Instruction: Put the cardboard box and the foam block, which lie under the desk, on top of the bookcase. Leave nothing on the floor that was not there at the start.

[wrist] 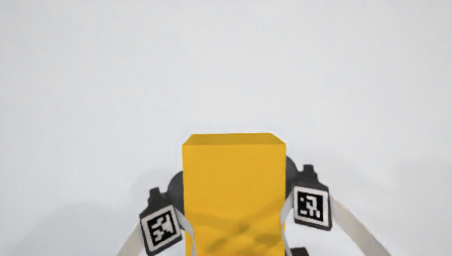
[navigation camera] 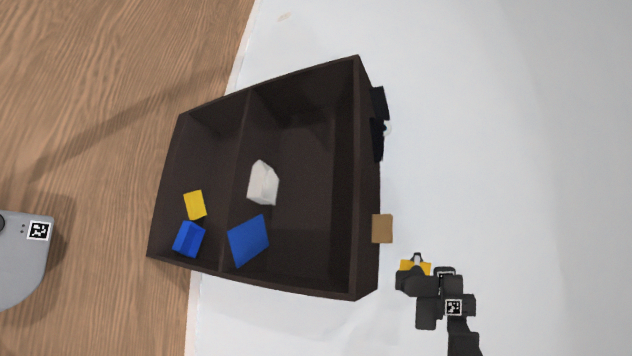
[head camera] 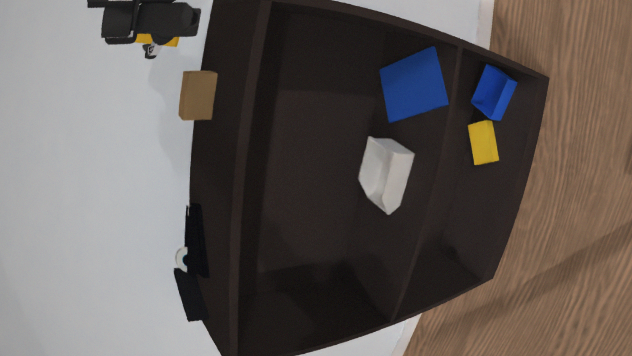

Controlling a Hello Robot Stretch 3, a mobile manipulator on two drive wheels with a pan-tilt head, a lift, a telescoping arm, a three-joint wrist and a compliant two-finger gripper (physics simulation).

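Frame: origin at the robot's base, x ahead, y left, z up, level; millimetres.
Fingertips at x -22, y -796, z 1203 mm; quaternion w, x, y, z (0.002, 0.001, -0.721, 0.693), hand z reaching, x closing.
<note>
Offsets run from my fingertips to a thing's top centre. "spot": to the spot under its first point.
The yellow foam block @[spot: dx +28, dy +46, dz -36 mm] [head camera: 172, 42] [navigation camera: 406, 264] [wrist: 234, 157] is clamped between both fingertips of my gripper [head camera: 151, 49] [navigation camera: 417, 259] [wrist: 231, 180], which is shut on it. In the head and navigation views the arm's wrist hides part of the block. The block is held in the air above the level of the bookcase top, near one end. The tan cardboard box @[dx +133, dy +0, dz -82 mm] [head camera: 199, 95] [navigation camera: 382, 228] stands on top of the dark bookcase @[spot: dx +226, dy +168, dz -152 mm] [head camera: 240, 165] [navigation camera: 356, 175] near that same end. The height of the block over the top cannot be told exactly.
Black items [head camera: 196, 240] [navigation camera: 379, 102] with a pale ring-shaped part @[dx +451, dy -16, dz -72 mm] [head camera: 180, 258] [navigation camera: 388, 128] stand farther along the bookcase top. The shelves hold a white bin @[spot: dx +288, dy +77, dz -579 mm] [head camera: 397, 172] [navigation camera: 263, 185], a blue panel @[dx +78, dy +44, dz -614 mm] [head camera: 415, 85] [navigation camera: 248, 241], a blue bin @[dx +44, dy +19, dz -1027 mm] [head camera: 506, 97] [navigation camera: 189, 239] and another yellow block @[dx +230, dy -5, dz -1057 mm] [head camera: 483, 142] [navigation camera: 195, 204].
</note>
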